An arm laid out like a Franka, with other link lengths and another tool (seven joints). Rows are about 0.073 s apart.
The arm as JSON. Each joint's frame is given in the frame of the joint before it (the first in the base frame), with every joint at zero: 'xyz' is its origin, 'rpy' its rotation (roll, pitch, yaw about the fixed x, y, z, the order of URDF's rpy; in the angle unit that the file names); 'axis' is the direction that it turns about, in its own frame. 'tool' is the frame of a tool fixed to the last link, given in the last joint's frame.
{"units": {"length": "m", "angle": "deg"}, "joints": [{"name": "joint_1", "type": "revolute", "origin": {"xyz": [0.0, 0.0, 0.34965], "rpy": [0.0, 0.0, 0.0]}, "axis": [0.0, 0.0, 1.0]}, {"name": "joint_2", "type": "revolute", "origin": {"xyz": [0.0, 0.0, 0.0], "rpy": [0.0, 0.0, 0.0]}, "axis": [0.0, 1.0, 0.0]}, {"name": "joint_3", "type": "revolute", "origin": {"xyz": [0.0, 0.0, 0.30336], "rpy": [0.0, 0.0, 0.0]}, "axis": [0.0, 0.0, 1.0]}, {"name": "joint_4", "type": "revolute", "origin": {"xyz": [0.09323, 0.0, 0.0], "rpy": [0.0, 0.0, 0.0]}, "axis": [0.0, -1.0, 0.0]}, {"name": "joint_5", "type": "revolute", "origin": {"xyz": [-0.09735, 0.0, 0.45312], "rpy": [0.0, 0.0, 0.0]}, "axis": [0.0, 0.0, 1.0]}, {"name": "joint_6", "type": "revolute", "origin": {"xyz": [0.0, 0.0, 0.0], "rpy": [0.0, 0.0, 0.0]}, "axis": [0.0, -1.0, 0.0]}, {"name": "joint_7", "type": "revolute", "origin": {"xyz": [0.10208, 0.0, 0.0], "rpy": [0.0, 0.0, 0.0]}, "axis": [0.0, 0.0, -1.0]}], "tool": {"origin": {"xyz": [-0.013, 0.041, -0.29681], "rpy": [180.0, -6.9, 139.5]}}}
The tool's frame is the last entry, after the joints.
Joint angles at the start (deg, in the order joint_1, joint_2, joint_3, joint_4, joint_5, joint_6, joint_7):
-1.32, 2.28, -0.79, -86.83, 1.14, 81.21, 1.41
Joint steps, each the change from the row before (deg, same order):
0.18, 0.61, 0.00, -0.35, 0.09, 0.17, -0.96
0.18, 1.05, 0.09, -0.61, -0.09, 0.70, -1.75
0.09, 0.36, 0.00, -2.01, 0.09, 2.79, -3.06
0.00, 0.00, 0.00, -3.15, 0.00, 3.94, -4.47
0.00, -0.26, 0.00, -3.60, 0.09, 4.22, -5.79
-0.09, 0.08, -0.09, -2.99, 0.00, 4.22, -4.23
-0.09, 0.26, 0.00, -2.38, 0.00, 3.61, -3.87
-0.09, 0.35, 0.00, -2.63, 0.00, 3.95, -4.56
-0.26, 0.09, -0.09, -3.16, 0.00, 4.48, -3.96
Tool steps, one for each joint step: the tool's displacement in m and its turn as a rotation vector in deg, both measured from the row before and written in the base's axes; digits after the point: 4 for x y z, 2 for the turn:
-0.0001, 0.0022, -0.0092, 0.25, 0.76, 1.13
0.0015, 0.0019, -0.0158, 0.21, 0.92, 1.98
0.0050, 0.0004, -0.0190, 0.57, -0.50, 3.05
0.0041, -0.0016, -0.0244, 0.65, -0.90, 4.33
0.0011, -0.0019, -0.0253, 0.86, -1.03, 5.63
0.0040, -0.0040, -0.0239, 0.45, -1.26, 3.92
0.0031, -0.0031, -0.0209, 0.34, -1.06, 3.68
0.0020, -0.0036, -0.0238, 0.33, -1.08, 4.37
0.0009, -0.0063, -0.0250, 0.17, -1.32, 3.51

